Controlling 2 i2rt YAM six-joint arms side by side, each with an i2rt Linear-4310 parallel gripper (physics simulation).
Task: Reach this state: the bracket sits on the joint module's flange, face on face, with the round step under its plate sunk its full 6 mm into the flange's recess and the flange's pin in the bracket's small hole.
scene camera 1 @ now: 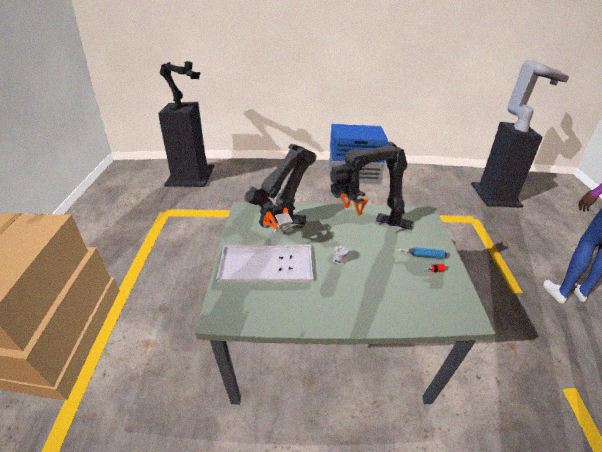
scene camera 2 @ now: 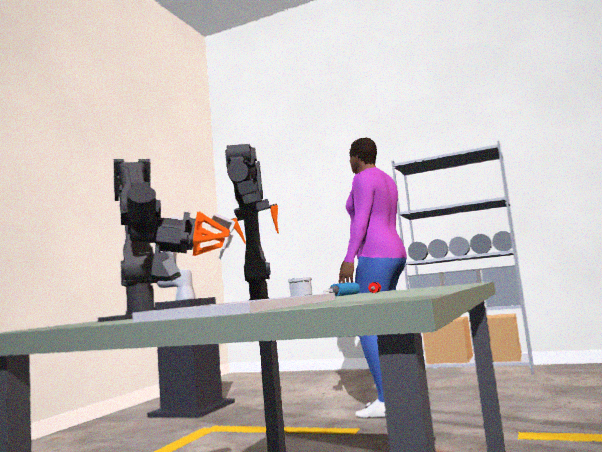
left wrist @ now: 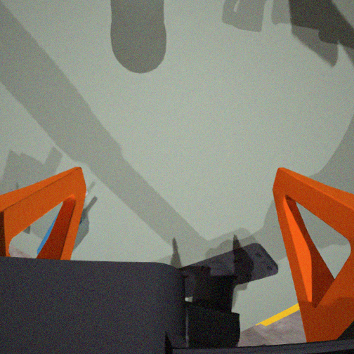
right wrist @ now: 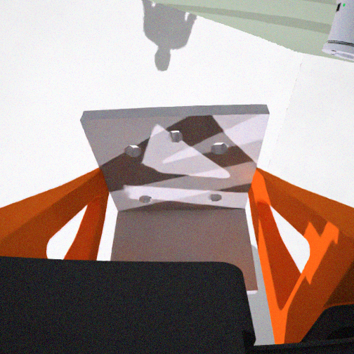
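Seen in the pictures: left gripper, between the fingertips: [scene camera 1: 353, 211] [scene camera 2: 261, 238]; right gripper, between the fingertips: [scene camera 1: 283, 225] [scene camera 2: 228, 238]; left arm's base, origin of its link: [scene camera 1: 394, 222].
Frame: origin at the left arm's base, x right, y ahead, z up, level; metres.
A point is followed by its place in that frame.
Observation:
The light grey L-shaped bracket [scene camera 1: 284, 219] @[x 0.457, y 0.447, z 0.190 m] [scene camera 2: 223, 223] @[x 0.469, y 0.454, z 0.190 m] [right wrist: 180, 230] is tilted in the air, held by my right gripper [scene camera 1: 281, 220] @[x 0.459, y 0.453, z 0.157 m] [scene camera 2: 229, 233] @[x 0.459, y 0.453, z 0.157 m] [right wrist: 178, 177], which is shut on its two side edges. In the right wrist view one plate shows several holes; the round step cannot be made out. The white joint module [scene camera 1: 340, 255] @[x 0.189, y 0.433, z 0.056 m] [scene camera 2: 300, 287] @[x 0.217, y 0.423, z 0.036 m] [right wrist: 342, 35] stands upright on the table, apart from the bracket; its pin and recess are too small to tell. My left gripper [scene camera 1: 354, 210] @[x 0.190, y 0.258, z 0.185 m] [scene camera 2: 261, 237] @[x 0.190, y 0.258, z 0.185 m] [left wrist: 179, 177] is open and empty, high above the table.
A shallow white tray [scene camera 1: 265, 280] @[x 0.455, y 0.662, z 0.008 m] [scene camera 2: 190, 311] @[x 0.694, y 0.649, z 0.010 m] lies left of the module, with several small black screws [scene camera 1: 285, 263] @[x 0.419, y 0.528, z 0.004 m] in it. A blue tool [scene camera 1: 428, 252] @[x -0.201, y 0.228, z 0.036 m] [scene camera 2: 346, 289] @[x -0.181, y 0.240, z 0.019 m] and a red tool [scene camera 1: 438, 268] @[x -0.260, y 0.312, z 0.026 m] [scene camera 2: 374, 287] @[x -0.229, y 0.320, z 0.017 m] lie to the module's right on the green table [scene camera 1: 400, 310] @[x -0.129, y 0.599, z 0.000 m].

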